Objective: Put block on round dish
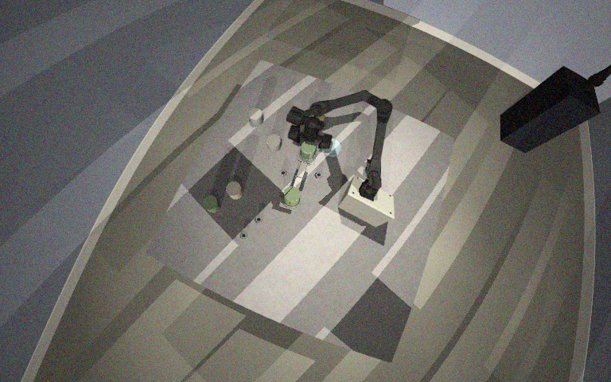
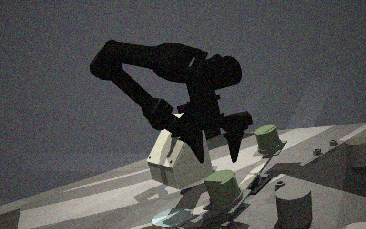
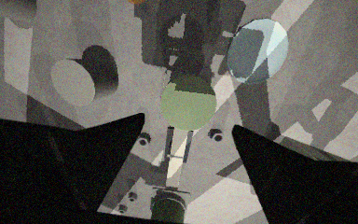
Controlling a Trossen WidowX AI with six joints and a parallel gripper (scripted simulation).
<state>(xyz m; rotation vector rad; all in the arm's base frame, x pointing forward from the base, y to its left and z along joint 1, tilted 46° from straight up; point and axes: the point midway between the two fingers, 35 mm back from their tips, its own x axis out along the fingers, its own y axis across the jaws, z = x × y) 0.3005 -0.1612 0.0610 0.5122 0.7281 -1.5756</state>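
Right now my gripper tip is 8 cm above the grey block. From my gripper tip the other things lie so: pale blue round dish (10 cm behind, 9 cm to the right, 12 cm below); cream cylinder (24 cm ahead, 31 cm to the left, 9 cm below); balance (13 cm to the left, 9 cm below).
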